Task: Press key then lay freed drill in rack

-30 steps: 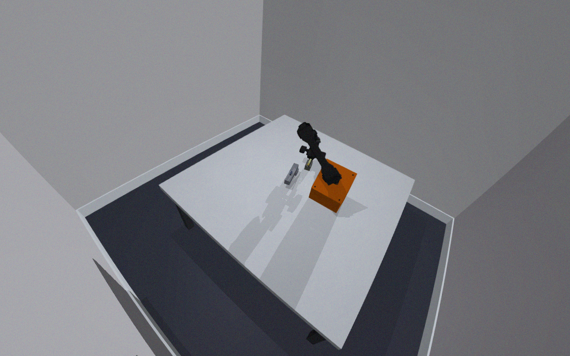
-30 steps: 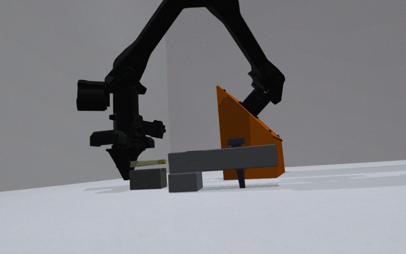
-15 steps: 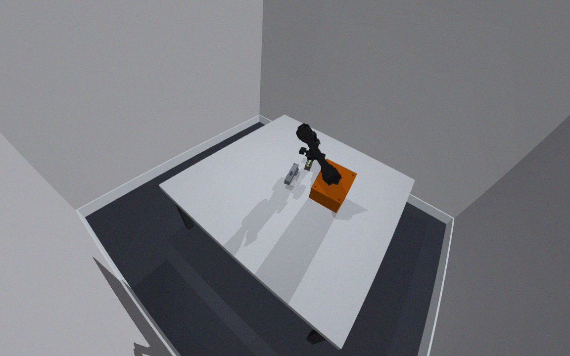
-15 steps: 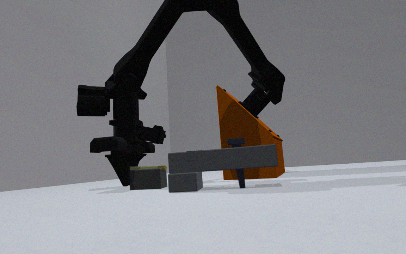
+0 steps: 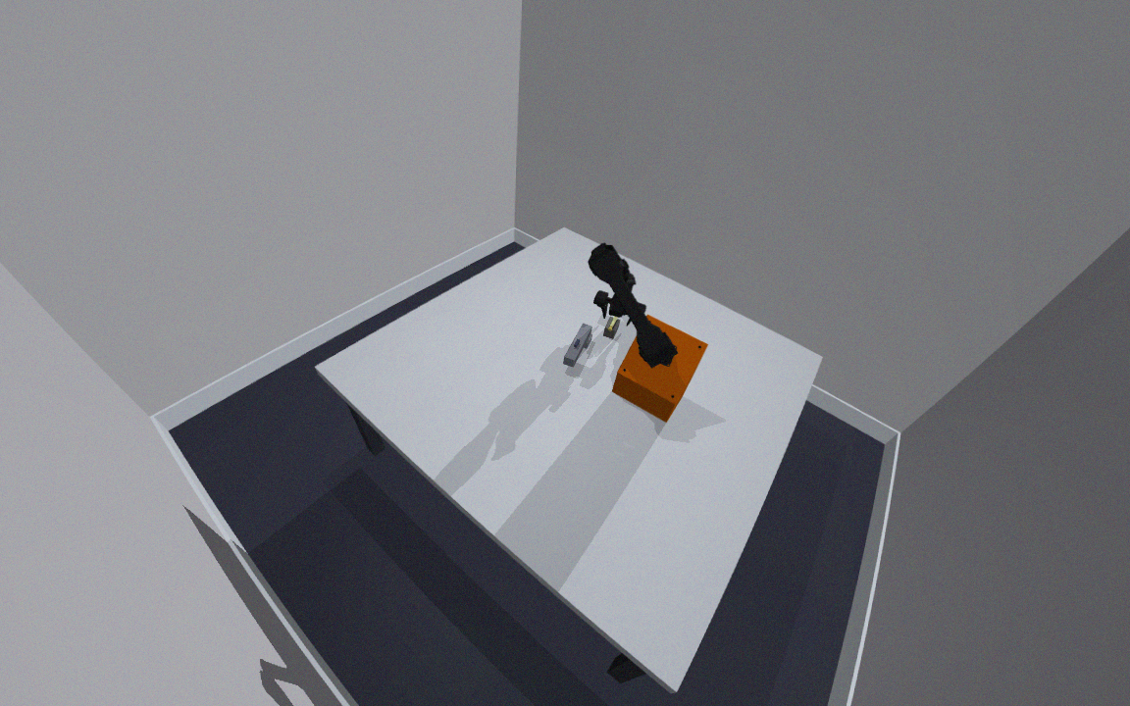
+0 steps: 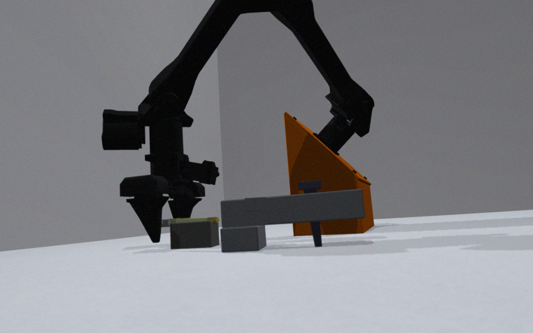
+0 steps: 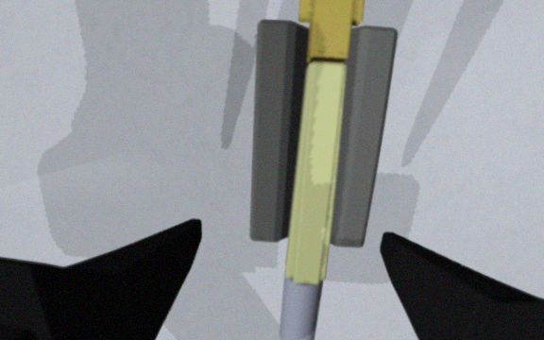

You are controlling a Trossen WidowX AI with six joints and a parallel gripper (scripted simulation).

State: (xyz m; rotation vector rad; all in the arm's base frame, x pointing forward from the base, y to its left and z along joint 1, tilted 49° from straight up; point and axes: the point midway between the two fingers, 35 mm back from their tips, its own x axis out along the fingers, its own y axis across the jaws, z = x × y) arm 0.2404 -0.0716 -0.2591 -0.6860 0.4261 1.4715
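My gripper tip is 4 cm to the right of the drill and 3 cm below it. Also, from my gripper tip: grey housing (22 cm to the left, 5 cm ahead, 3 cm above); dark t-shaped key (25 cm to the left, 4 cm ahead, 4 cm above); dark v-notched rack (5 cm to the left, 1 cm above).
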